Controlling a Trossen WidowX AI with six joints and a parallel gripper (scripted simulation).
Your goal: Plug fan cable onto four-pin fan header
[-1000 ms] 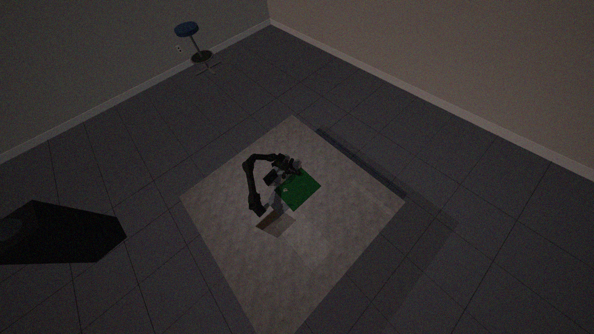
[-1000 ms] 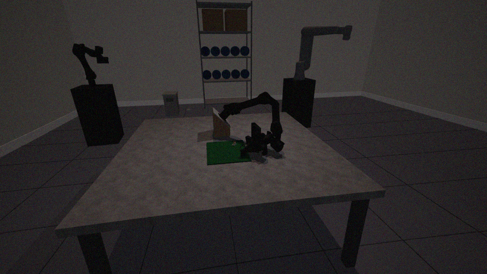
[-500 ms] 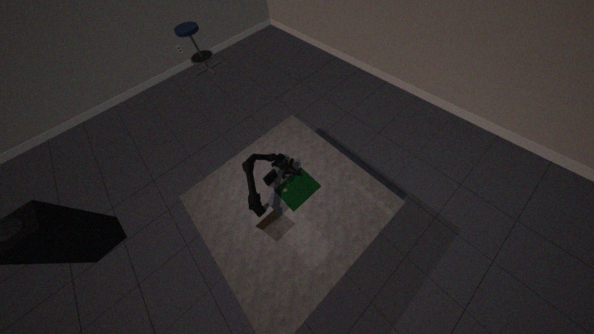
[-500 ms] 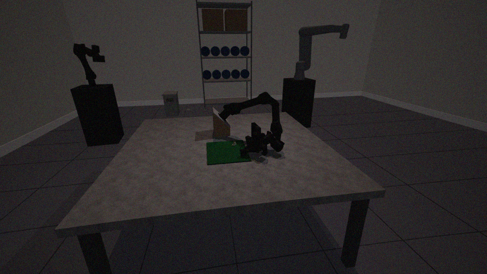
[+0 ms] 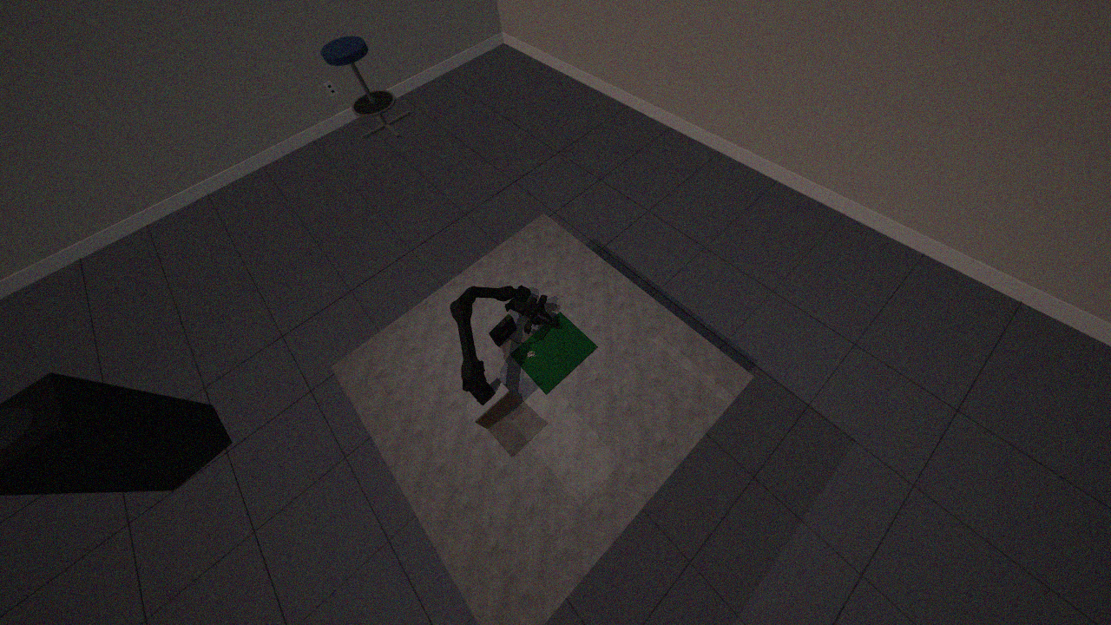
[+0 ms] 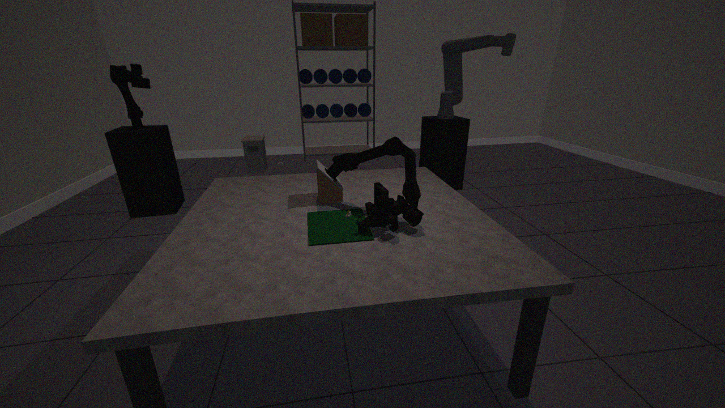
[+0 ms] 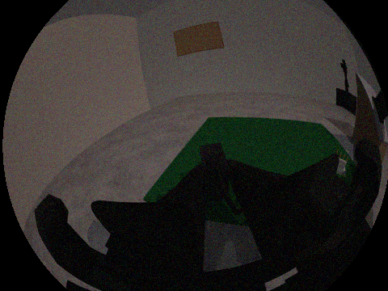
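My gripper tip is now 1 cm above the dark plug. The rest, counted from my gripper tip: green board 9 cm behind, 9 cm to the right, 5 cm below; black fan 18 cm behind, 12 cm to the left, 3 cm above.
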